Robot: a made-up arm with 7 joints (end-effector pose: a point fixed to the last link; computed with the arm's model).
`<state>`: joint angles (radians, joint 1 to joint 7).
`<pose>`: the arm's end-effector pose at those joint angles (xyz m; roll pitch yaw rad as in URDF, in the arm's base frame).
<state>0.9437 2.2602 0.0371 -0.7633 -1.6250 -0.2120 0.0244</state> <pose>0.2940 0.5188 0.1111 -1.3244 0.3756 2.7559</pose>
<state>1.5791 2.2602 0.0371 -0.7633 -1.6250 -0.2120 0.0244</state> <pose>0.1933 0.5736 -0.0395 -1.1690 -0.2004 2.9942</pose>
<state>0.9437 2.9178 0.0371 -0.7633 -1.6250 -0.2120 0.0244</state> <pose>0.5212 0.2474 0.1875 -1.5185 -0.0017 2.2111</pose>
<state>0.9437 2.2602 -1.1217 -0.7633 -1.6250 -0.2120 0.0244</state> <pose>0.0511 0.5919 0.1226 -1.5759 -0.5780 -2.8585</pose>
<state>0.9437 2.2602 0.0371 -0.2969 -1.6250 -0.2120 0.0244</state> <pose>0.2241 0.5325 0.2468 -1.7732 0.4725 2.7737</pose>
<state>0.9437 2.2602 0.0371 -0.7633 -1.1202 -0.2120 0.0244</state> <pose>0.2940 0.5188 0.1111 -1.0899 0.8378 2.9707</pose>
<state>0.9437 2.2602 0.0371 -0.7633 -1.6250 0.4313 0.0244</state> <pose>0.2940 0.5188 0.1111 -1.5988 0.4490 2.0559</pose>
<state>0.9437 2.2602 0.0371 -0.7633 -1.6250 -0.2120 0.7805</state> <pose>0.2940 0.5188 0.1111 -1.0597 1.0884 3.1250</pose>
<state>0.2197 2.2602 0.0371 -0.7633 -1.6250 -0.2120 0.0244</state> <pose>0.2687 0.4459 0.3113 -1.8572 0.9172 2.1604</pose>
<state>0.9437 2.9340 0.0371 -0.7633 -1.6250 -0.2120 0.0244</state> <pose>0.5250 0.2392 0.1874 -1.5205 -0.0120 2.1988</pose>
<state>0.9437 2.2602 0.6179 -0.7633 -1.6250 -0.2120 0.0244</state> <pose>0.3649 0.4438 0.1946 -1.4827 0.8585 2.3610</pose>
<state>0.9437 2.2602 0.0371 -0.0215 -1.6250 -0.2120 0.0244</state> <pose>0.1691 0.5119 0.3164 -2.0487 0.5296 2.7607</pose>
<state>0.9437 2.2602 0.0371 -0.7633 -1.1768 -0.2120 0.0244</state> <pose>0.2940 0.5188 0.1111 -1.1281 0.7884 2.9344</pose>
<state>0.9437 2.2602 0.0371 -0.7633 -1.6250 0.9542 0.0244</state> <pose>0.2940 0.5188 0.1111 -1.8179 0.3752 1.4897</pose>
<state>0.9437 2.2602 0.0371 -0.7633 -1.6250 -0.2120 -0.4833</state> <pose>0.2940 0.5188 0.1111 -1.3402 -0.1183 2.6362</pose>
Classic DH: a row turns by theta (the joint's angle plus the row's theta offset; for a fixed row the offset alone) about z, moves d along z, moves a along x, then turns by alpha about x. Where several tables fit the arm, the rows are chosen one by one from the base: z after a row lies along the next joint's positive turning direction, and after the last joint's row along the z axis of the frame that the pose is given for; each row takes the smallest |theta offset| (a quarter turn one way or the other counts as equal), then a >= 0, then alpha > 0; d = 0 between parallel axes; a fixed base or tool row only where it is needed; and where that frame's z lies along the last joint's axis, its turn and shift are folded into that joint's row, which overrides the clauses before.
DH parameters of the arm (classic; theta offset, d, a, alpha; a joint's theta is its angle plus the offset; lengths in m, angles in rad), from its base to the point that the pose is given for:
base (fixed): 0 0 0 -1.2217
joint 1: 1.5708 0 0 1.5708
joint 2: 1.2217 0 0 -1.5708
joint 3: -1.5708 -0.2951 0.0331 -1.5708
joint 4: 0 0 -0.0399 1.5708
joint 5: 0 -0.3292 0 -1.5708
joint 6: 0 0 0 1.5708
joint 7: 0 0 0 0

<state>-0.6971 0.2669 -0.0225 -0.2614 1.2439 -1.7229 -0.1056</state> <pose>0.4598 0.0956 -0.4176 -2.3788 -0.5756 -2.7806</pose>
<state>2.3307 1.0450 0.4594 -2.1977 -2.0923 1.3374 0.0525</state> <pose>-0.2076 0.2534 -0.1230 -0.8320 1.3111 2.5862</pose>
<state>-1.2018 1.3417 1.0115 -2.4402 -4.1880 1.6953 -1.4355</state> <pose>-0.0946 0.1085 0.2455 1.5767 0.9298 -2.3333</pose>
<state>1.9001 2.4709 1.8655 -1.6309 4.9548 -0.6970 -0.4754</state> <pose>0.4712 0.0978 -0.0169 -0.2469 0.6742 2.0799</pose>
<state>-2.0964 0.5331 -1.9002 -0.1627 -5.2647 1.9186 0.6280</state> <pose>0.5474 -0.0360 0.3061 0.8829 -0.8584 0.6094</pose>
